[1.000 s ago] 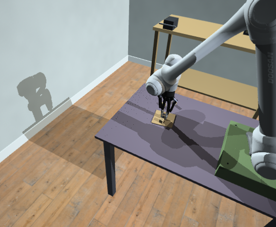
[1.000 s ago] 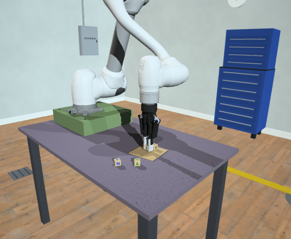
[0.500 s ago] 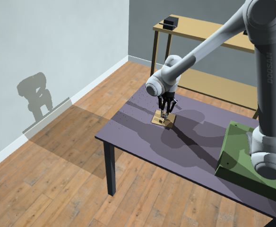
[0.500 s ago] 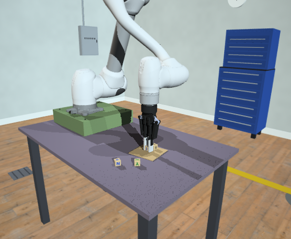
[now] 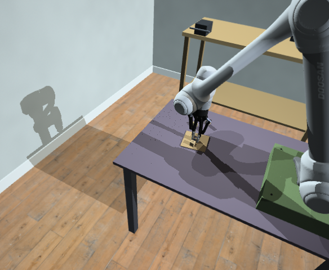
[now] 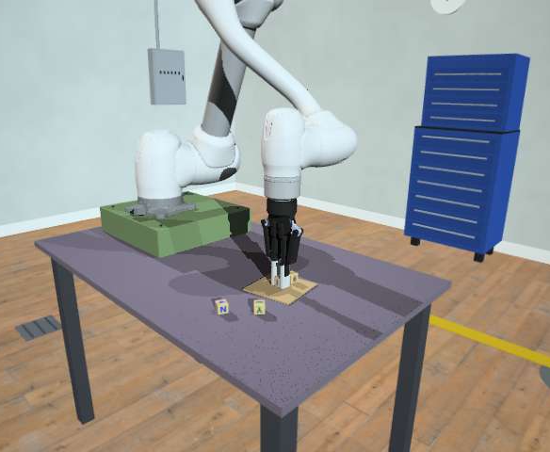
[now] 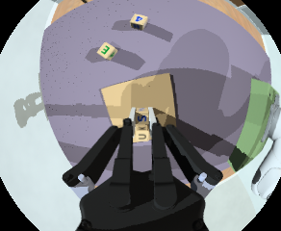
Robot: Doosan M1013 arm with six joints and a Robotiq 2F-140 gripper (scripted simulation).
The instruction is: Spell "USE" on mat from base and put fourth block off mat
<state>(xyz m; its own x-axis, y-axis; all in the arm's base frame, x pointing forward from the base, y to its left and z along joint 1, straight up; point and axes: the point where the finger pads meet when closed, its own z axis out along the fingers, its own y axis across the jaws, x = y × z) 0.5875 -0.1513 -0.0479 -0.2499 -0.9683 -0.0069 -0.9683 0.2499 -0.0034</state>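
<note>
The block is 5 cm behind my hand, 19 cm to the right of it and 3 cm below it.
</note>
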